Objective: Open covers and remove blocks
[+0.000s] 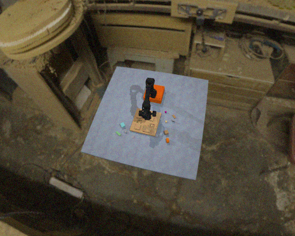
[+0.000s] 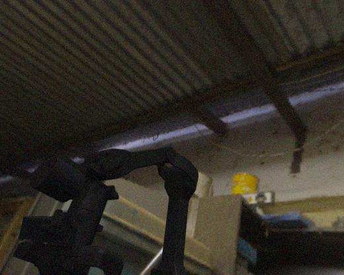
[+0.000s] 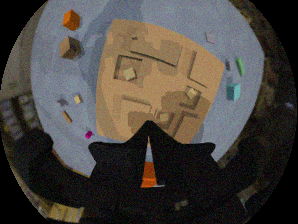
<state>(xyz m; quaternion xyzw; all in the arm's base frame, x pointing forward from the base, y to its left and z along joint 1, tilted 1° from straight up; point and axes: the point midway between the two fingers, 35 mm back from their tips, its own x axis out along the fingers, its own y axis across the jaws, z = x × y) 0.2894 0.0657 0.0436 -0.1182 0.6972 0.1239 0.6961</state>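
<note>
My gripper tip is 40 mm short of the tan puzzle board, 30 mm to the left of it and 60 mm above it. The rest, counted from my gripper tip: magenta piece: 170 mm behind, 140 mm to the left, 70 mm below; small grey piece: 100 mm behind, 270 mm to the left, 70 mm below; brown block: 70 mm ahead, 250 mm to the left, 60 mm below.
</note>
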